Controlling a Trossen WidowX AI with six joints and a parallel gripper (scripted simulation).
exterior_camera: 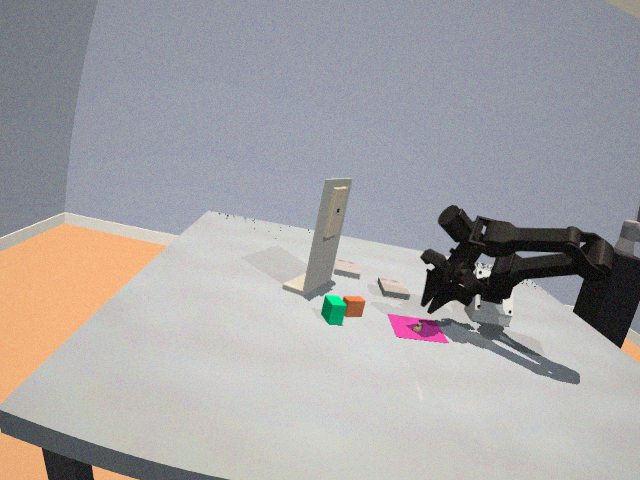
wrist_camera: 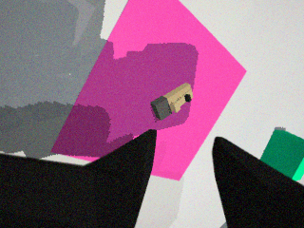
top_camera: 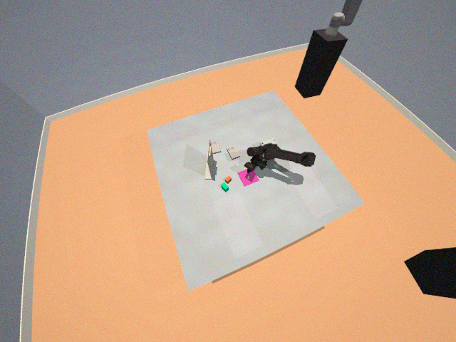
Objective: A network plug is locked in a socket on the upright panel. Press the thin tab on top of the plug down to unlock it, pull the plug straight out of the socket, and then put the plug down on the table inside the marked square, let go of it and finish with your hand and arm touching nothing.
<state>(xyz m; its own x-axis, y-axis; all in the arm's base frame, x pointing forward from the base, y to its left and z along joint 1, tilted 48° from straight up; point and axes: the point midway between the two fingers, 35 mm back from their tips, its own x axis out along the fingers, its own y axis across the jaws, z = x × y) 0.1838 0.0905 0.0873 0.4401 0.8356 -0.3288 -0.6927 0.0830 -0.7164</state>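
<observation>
My gripper tip is 40 mm above the network plug, 20 mm to the right of it and 10 mm short of it. The rest, counted from my gripper tip: brown cube: 160 mm ahead, 20 mm below; then marked square: 40 mm below, 10 mm to the left, 10 mm ahead; then green cube: 200 mm ahead, 50 mm to the left, 20 mm below.
</observation>
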